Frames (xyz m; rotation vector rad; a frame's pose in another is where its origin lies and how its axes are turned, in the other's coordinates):
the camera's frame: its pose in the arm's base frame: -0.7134 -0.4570 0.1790 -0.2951 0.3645 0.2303
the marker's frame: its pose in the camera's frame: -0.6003 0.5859 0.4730 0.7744 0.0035 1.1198
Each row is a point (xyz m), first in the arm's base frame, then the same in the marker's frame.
Working: the arm's base frame: its pose in the marker's frame: 0.2999 -1.3297 0.4990 -0.7131 -0.5648 -1.1474

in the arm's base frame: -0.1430 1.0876 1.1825
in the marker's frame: 1.2341 -0.0900 0.9371
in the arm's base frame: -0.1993 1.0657 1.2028
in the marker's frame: 1.1946 -0.0455 0.9143
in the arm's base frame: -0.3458 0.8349 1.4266
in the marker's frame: 0.9199 0.1576 1.0042
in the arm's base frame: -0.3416 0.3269 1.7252
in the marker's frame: 0.4275 0.2588 1.3116
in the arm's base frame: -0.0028 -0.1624 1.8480
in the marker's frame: 0.0667 0.0272 1.7423
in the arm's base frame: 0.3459 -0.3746 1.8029
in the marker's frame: -0.0214 -0.2707 2.0109
